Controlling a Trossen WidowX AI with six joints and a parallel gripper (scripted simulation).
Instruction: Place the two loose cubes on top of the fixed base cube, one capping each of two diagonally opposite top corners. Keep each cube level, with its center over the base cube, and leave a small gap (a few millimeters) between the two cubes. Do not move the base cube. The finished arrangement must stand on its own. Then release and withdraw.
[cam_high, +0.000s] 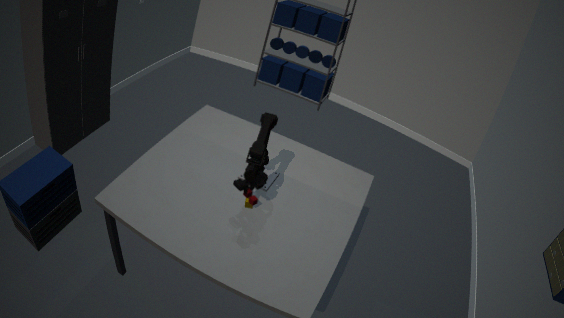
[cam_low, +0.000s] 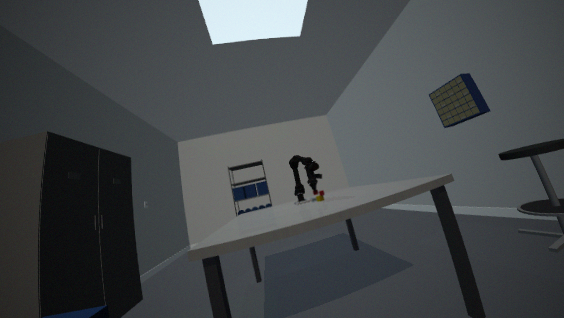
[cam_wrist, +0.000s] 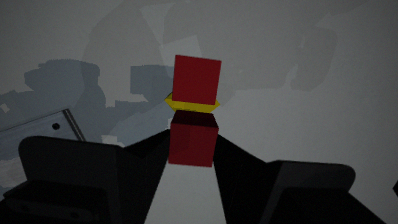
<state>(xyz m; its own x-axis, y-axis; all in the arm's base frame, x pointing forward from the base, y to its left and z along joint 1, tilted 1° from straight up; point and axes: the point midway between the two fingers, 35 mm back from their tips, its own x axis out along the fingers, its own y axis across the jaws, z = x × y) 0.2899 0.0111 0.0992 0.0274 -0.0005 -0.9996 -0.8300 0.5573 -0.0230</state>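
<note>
My gripper tip is 1 cm short of the yellow cube, 2 cm to the right of it and 6 cm above it.
</note>
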